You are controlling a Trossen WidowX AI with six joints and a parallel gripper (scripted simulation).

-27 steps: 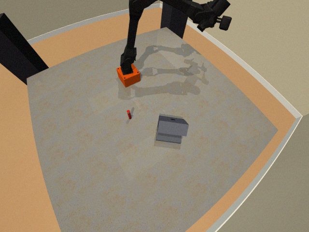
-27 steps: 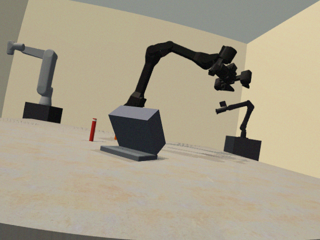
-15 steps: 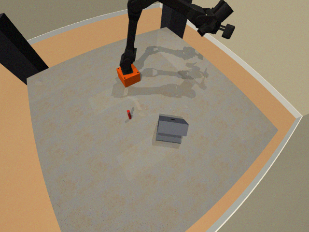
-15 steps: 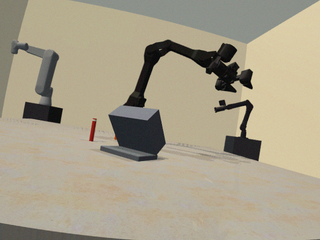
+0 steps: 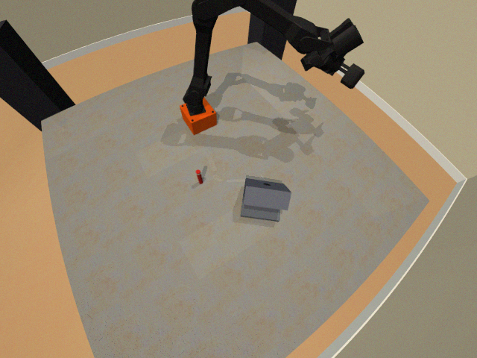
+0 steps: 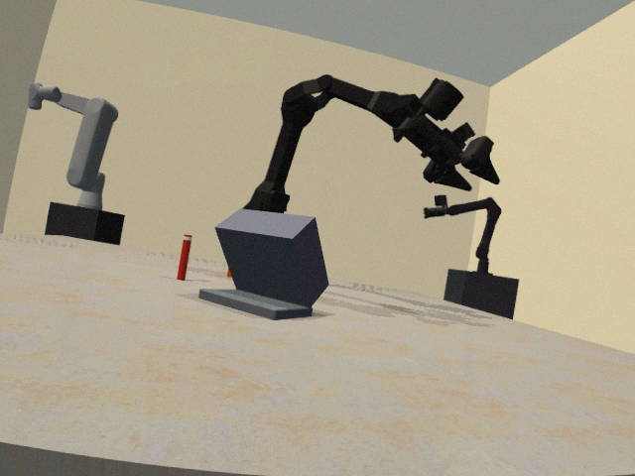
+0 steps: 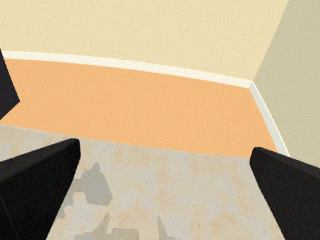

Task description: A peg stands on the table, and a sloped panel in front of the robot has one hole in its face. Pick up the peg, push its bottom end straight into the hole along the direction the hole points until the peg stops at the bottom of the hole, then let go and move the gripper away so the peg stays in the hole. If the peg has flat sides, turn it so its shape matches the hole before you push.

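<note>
Now: gripper tip 550 mm to the left of the red round peg, 220 mm above it and 100 mm short of it. From my gripper tip the other things lie so: grey sloped panel block (380 mm to the right, 250 mm ahead, 210 mm below).
</note>
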